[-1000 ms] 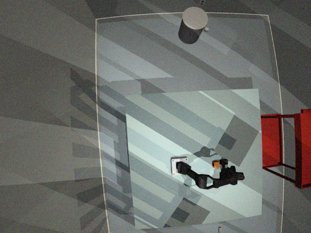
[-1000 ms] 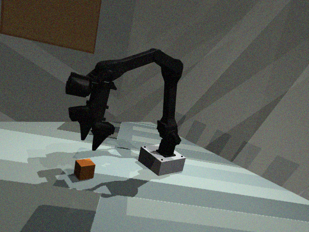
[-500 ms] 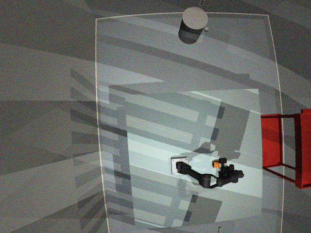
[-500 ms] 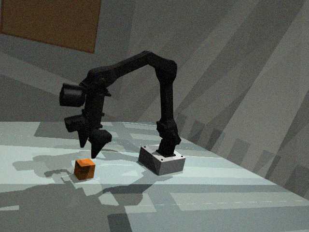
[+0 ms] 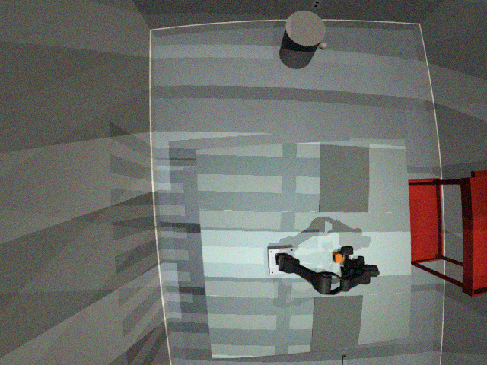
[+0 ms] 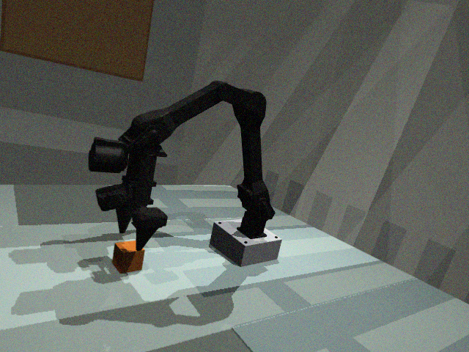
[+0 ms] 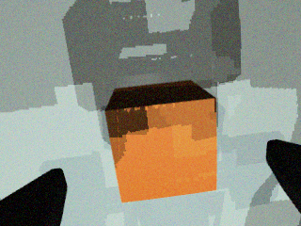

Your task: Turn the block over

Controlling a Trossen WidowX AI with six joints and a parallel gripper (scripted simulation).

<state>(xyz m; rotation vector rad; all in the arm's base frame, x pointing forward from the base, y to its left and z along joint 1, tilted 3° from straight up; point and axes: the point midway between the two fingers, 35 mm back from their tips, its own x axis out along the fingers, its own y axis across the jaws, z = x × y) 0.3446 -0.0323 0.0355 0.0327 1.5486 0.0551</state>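
The orange block lies 1 cm behind my gripper tip and 4 cm below it.
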